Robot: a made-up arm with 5 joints.
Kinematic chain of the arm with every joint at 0, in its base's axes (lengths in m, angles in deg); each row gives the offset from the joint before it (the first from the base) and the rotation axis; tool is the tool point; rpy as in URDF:
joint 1: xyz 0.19 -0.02 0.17 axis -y
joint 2: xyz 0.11 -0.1 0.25 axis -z
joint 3: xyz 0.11 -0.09 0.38 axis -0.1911 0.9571 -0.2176
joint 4: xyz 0.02 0 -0.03 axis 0.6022 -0.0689 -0.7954
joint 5: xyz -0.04 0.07 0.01 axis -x
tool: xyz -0.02 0 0.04 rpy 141.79 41.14 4.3
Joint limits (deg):
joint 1: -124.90..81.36
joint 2: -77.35..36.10
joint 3: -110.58..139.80
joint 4: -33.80..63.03
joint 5: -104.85..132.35
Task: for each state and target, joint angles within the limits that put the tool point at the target. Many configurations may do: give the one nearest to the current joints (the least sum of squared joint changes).
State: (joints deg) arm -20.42 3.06 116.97 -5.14 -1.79
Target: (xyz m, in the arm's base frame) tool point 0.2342 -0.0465 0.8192
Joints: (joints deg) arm 16.63 -35.22 122.74 3.11 10.86
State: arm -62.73 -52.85 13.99 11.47 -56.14
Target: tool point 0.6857 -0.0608 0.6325
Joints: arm -30.71 -59.73 20.03 19.83 -45.44
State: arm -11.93 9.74 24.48 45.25 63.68
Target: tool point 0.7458 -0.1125 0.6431
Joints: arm -27.31 -5.07 14.38 58.67 61.81
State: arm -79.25 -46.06 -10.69 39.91 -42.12
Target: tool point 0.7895 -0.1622 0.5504
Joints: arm -40.25 -3.31 -12.58 63.03 -28.62
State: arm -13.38 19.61 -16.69 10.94 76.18
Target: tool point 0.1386 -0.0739 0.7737
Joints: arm 20.55 -30.42 -32.80 -6.40 99.10
